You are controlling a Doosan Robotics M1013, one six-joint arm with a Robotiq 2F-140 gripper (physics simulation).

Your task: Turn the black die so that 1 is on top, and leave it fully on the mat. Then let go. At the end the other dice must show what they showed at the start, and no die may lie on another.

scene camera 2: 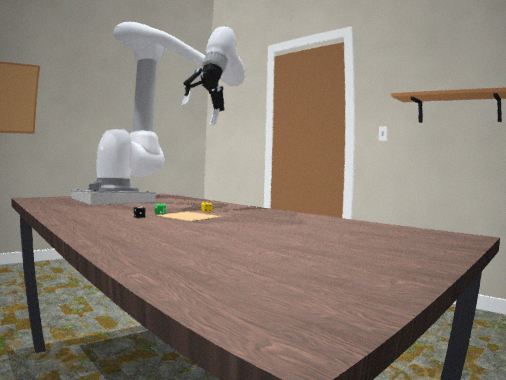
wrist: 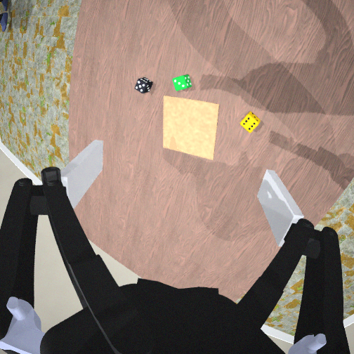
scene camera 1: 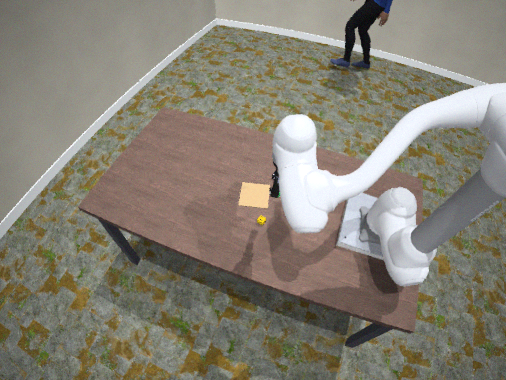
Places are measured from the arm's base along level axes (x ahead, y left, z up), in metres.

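Pixels of known places: gripper, fingertip midpoint: (scene camera 2: 199,114); arm's base, origin of the base link: (scene camera 2: 112,191) (scene camera 1: 377,227).
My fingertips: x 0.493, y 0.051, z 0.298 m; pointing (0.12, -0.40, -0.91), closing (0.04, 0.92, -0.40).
Note:
For each thing: its top centre in the pictures, then the offset to it from my fingertips.
- black die, middle of its top: (scene camera 2: 139,207) 0.024 m ahead, 0.265 m right, 0.307 m down
- square tan mat, middle of its top: (scene camera 2: 188,215) (scene camera 1: 254,194) 0.106 m ahead, 0.135 m right, 0.333 m down
- green die, middle of its top: (scene camera 2: 160,204) 0.002 m back, 0.161 m right, 0.307 m down
- yellow die, middle of its top: (scene camera 2: 206,203) (scene camera 1: 261,218) 0.044 m ahead, 0.008 m left, 0.307 m down
The black die (scene camera 2: 139,212) (wrist: 143,85) lies on the bare table, off the mat, beside the green die; its upper face shows several white pips in the wrist view. In scene camera 1 the arm hides it. The square tan mat (scene camera 1: 254,195) (scene camera 2: 171,215) (wrist: 190,128) lies flat and bears no die. My gripper (scene camera 2: 199,113) (wrist: 183,168) is open and empty, high above the table, its fingers wide apart. In scene camera 1 the arm mostly covers the gripper.
The green die (scene camera 2: 160,209) (wrist: 182,82) lies close to a mat corner, between the black die and the mat's side. The yellow die (scene camera 1: 261,220) (scene camera 2: 207,207) (wrist: 250,122) lies off another side of the mat. The arm's base plate (scene camera 1: 353,227) (scene camera 2: 90,197) is on the table. A person stands beyond the table.

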